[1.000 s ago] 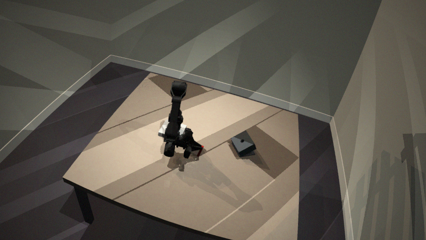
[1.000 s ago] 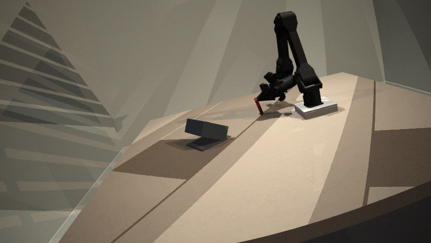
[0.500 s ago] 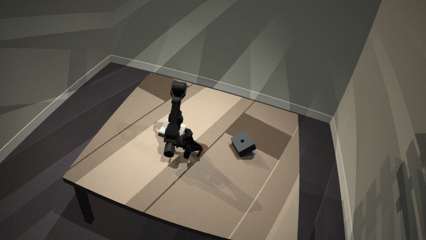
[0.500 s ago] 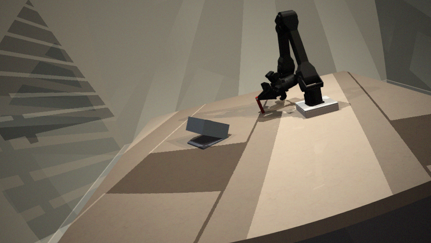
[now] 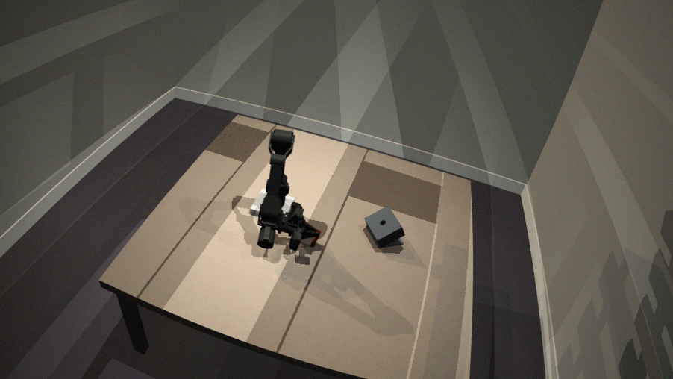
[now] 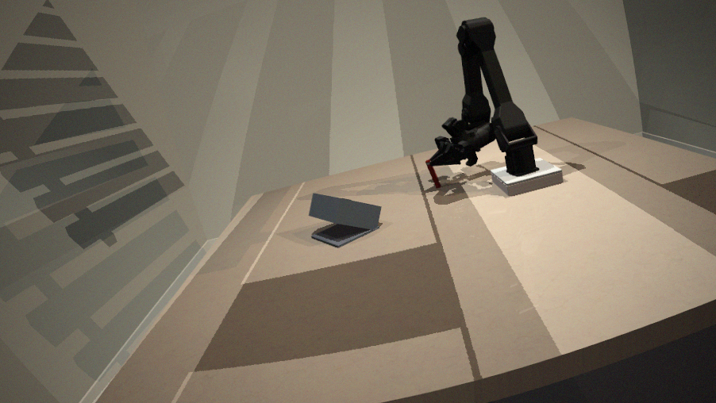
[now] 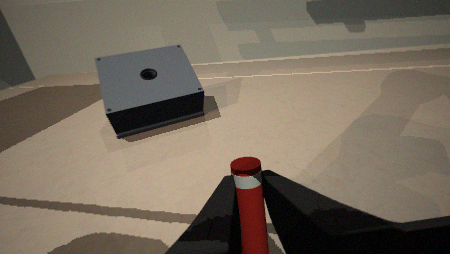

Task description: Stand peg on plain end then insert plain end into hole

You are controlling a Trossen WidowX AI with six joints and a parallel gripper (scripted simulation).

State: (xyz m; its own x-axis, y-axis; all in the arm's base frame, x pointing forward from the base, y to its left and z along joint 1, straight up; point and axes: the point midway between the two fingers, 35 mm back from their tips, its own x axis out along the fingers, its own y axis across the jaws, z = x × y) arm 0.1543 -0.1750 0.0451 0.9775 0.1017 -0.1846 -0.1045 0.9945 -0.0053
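Right now my gripper tip is 1 cm above the red peg. Round my gripper tip: dark flat foot (27 cm ahead, 14 cm to the left, 7 cm below); sloped panel (25 cm ahead, 13 cm to the left, 2 cm below).
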